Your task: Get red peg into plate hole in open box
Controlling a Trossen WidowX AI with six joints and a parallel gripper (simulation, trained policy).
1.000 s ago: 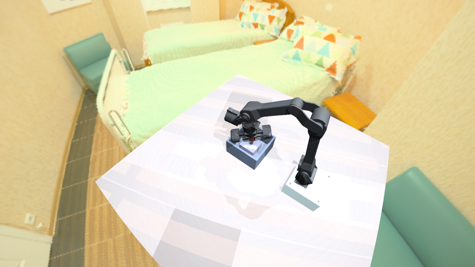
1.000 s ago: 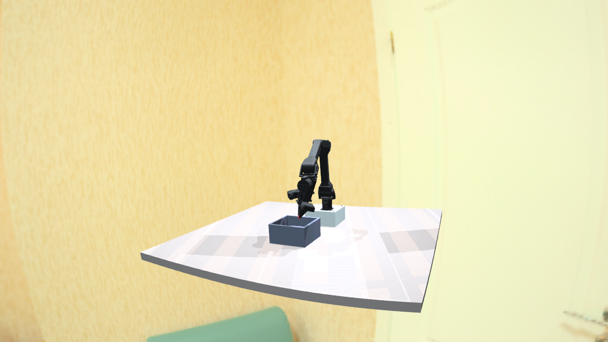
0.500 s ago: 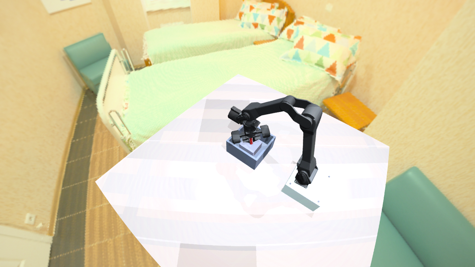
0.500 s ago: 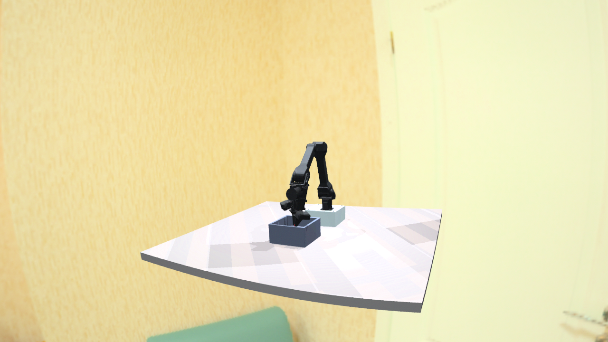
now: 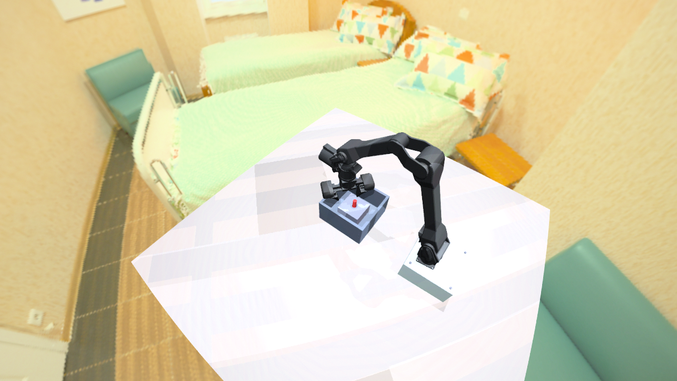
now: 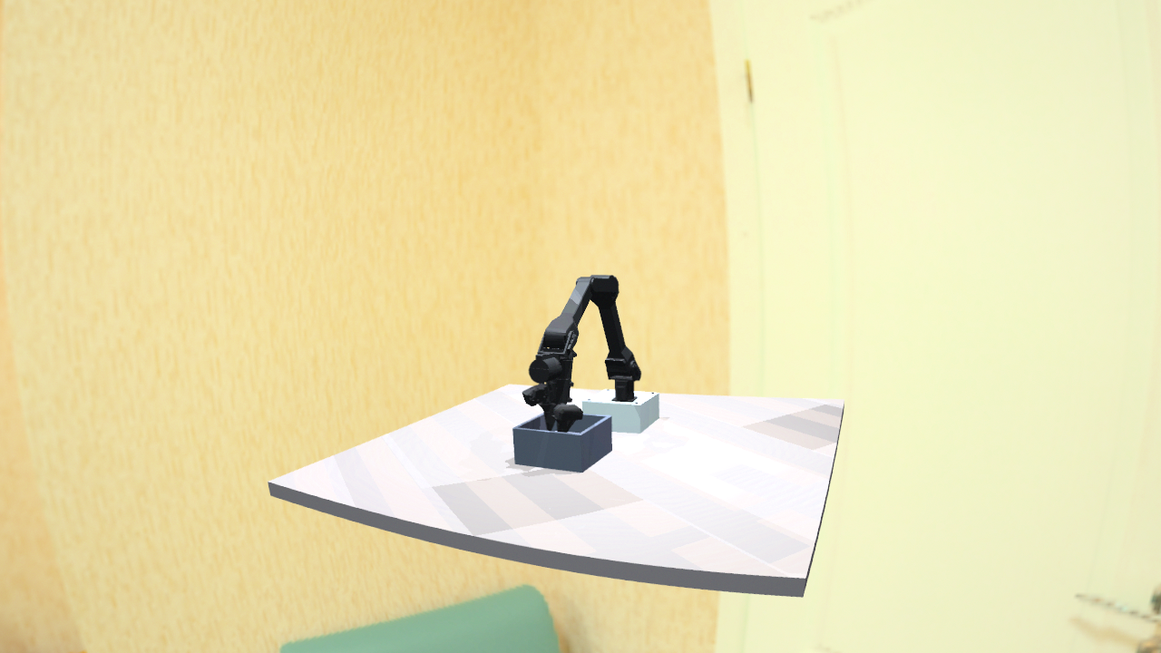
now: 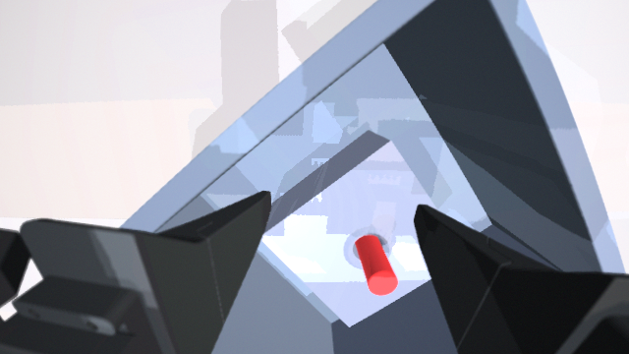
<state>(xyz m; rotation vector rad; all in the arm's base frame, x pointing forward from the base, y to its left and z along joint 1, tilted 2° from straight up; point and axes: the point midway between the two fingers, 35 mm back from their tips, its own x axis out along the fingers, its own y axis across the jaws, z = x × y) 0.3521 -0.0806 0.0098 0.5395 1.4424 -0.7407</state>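
Right now the red peg is 4 cm behind my gripper tip, 1 cm to the left of it and 2 cm below it. Also, from my gripper tip: blue-grey box 4 cm behind, 1 cm to the left, 4 cm below.
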